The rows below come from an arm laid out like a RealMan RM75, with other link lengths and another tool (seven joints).
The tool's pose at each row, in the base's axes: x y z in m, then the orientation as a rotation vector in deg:
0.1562 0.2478 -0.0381 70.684 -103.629 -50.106
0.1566 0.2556 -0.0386 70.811 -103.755 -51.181
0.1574 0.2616 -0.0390 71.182 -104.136 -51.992
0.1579 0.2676 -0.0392 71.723 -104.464 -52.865
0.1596 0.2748 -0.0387 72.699 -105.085 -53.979
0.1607 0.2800 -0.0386 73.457 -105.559 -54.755
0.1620 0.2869 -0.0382 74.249 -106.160 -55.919
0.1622 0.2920 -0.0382 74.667 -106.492 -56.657
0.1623 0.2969 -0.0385 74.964 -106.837 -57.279
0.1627 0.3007 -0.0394 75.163 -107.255 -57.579
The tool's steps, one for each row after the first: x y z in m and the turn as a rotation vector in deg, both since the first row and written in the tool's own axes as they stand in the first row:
-0.0076 0.0017 0.0008 -0.317 -0.714 -0.491
-0.0136 0.0028 0.0010 -0.260 -1.460 -1.000
-0.0194 0.0042 0.0013 -0.171 -2.208 -1.658
-0.0265 0.0061 0.0005 0.199 -3.311 -2.655
-0.0317 0.0072 0.0001 0.522 -4.111 -3.393
-0.0385 0.0091 -0.0005 0.781 -5.228 -4.282
-0.0433 0.0105 0.0000 0.880 -5.901 -4.795
-0.0481 0.0117 0.0006 0.974 -6.513 -5.179
-0.0520 0.0119 0.0011 1.185 -6.985 -5.356

